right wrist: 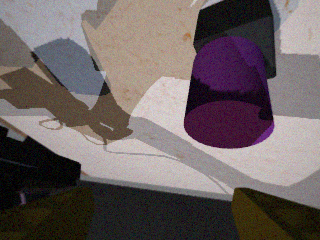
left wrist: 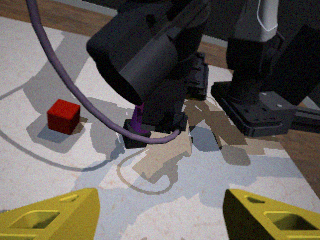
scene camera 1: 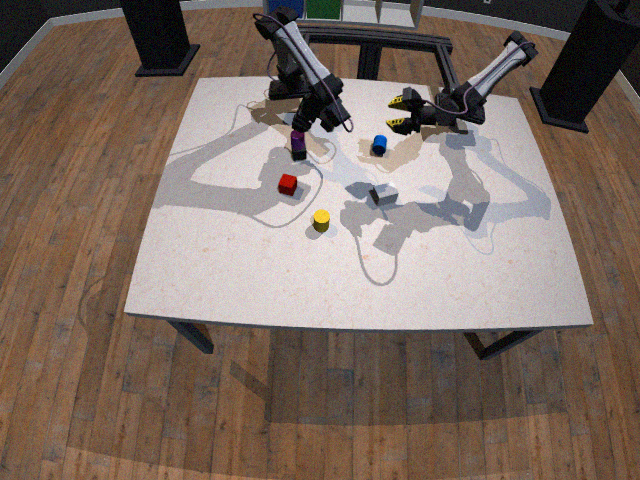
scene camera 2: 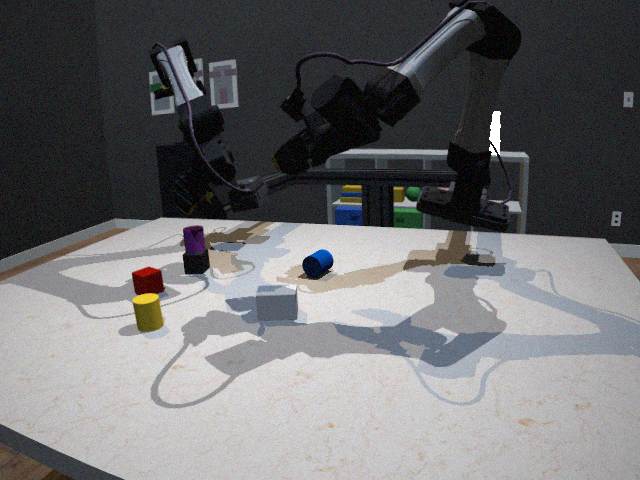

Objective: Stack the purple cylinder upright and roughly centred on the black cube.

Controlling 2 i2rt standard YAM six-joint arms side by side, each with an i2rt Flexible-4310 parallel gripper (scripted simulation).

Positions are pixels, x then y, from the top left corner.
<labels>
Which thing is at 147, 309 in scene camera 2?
A yellow cylinder.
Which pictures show my left gripper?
The left wrist view, scene camera 1 and scene camera 2 only.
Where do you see a white block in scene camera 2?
At 274, 302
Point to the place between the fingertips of my left gripper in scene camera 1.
387, 114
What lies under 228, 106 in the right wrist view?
A purple cylinder.
</labels>
